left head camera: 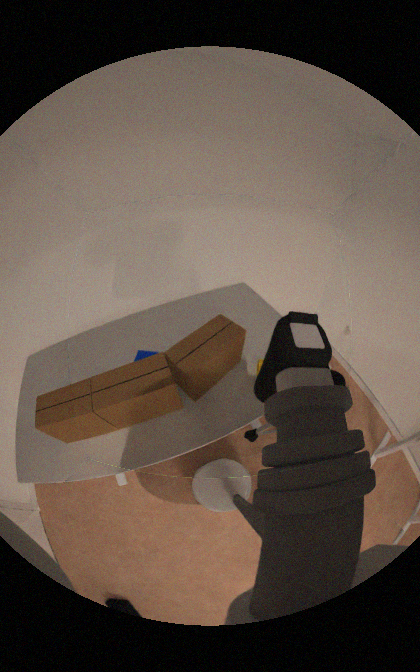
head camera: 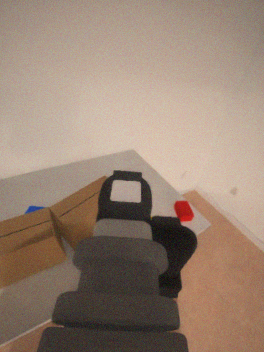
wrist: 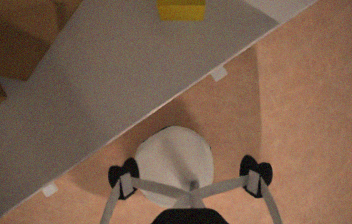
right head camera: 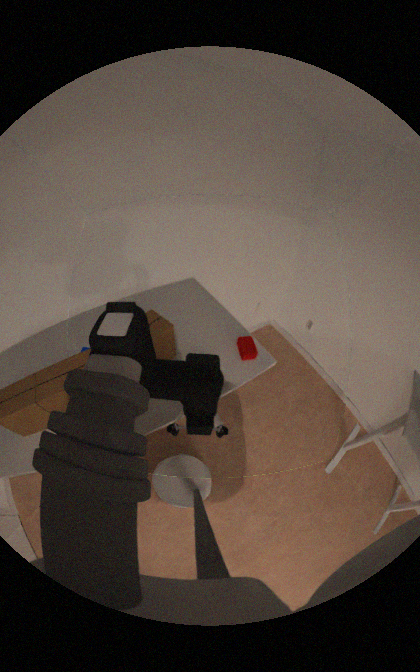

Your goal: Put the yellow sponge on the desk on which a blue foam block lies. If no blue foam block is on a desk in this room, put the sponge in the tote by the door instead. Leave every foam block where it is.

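Note:
The yellow sponge [left head camera: 260,366] [wrist: 181,11] lies on the grey desk [head camera: 125,161] [left head camera: 215,305] [right head camera: 200,310] [wrist: 110,90]. It is partly hidden by the arm in the left head view and cut by the top edge in the wrist view. A blue foam block [head camera: 35,209] [left head camera: 146,355] [right head camera: 85,349] lies on the same desk, partly hidden behind brown boxes. My gripper [right head camera: 197,429] [wrist: 189,170] is open and empty, with its fingers in front of the desk's front edge, apart from the sponge. The tote does not show.
A red block [head camera: 184,211] [right head camera: 247,348] lies near the desk's right corner. Long brown boxes [head camera: 30,250] [left head camera: 110,395] [right head camera: 45,390] [wrist: 25,40] stand on the desk. A round pale disc [left head camera: 221,480] [right head camera: 175,481] [wrist: 160,160] is below the front edge. White furniture legs [right head camera: 341,450] stand at right.

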